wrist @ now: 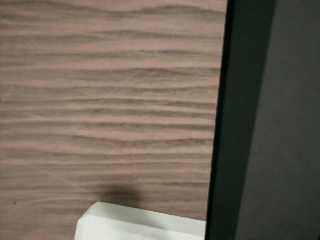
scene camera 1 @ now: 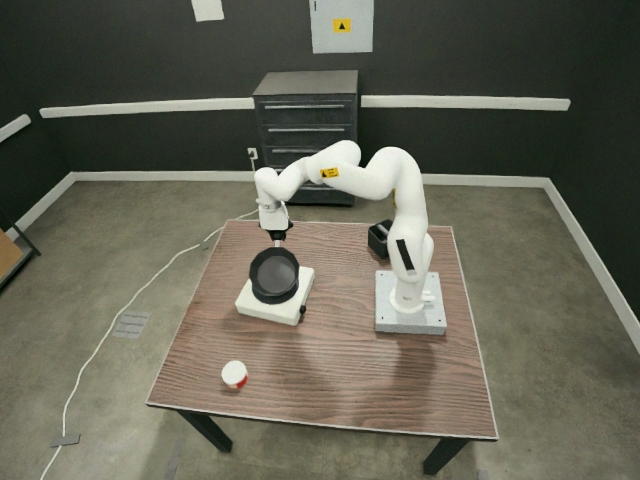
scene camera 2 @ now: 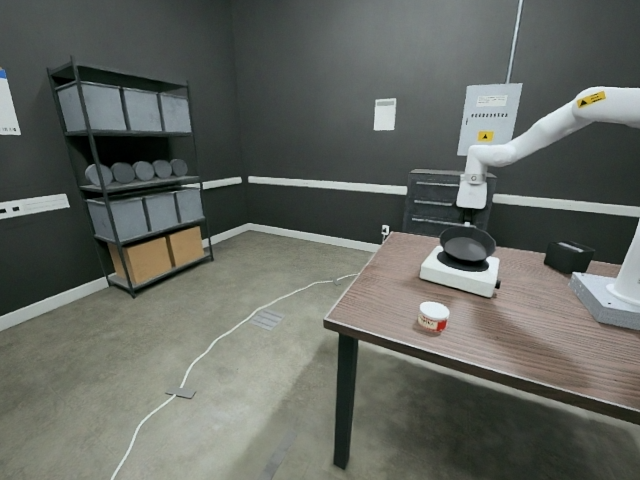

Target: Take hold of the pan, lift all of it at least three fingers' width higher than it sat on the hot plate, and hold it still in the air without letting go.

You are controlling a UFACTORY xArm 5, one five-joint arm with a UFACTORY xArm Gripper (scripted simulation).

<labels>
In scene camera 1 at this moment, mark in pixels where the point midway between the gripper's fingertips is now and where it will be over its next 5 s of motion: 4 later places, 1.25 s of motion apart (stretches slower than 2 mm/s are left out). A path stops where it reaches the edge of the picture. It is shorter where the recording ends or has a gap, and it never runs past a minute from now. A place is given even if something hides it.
My gripper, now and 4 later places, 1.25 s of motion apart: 278, 238; 276, 226; 273, 213; 271, 204; 270, 200
</labels>
